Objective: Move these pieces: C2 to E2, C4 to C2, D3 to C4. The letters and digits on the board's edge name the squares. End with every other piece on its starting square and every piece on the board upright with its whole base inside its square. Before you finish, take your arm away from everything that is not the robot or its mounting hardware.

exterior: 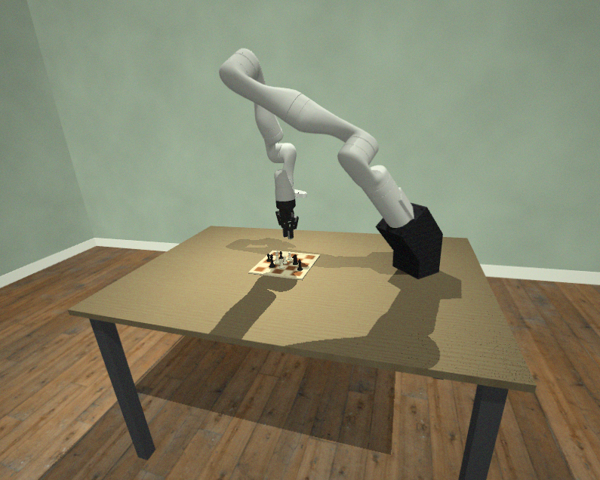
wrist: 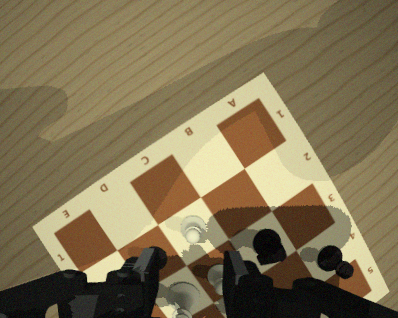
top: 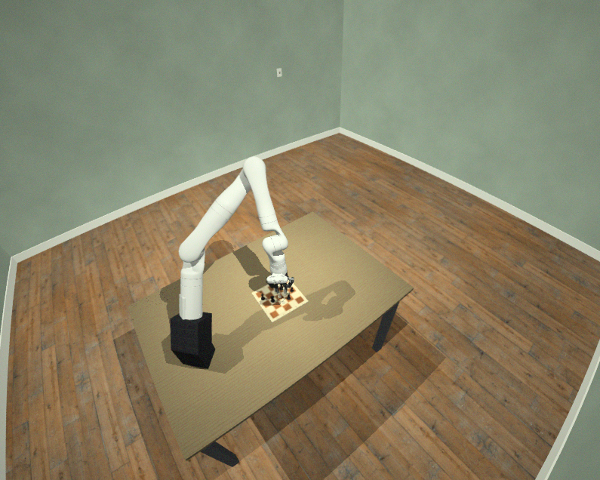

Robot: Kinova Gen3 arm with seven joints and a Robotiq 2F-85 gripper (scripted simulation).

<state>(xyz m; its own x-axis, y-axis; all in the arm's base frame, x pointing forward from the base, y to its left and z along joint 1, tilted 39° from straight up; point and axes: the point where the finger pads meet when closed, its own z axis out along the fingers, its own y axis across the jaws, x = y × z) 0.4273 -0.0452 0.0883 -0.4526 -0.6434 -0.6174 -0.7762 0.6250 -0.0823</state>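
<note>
Right now my hand is 11 cm above the chessboard and 4 cm to the right of it. From my hand the other things lie so: black knight (10 cm below, 4 cm to the left, 4 cm behind).
</note>
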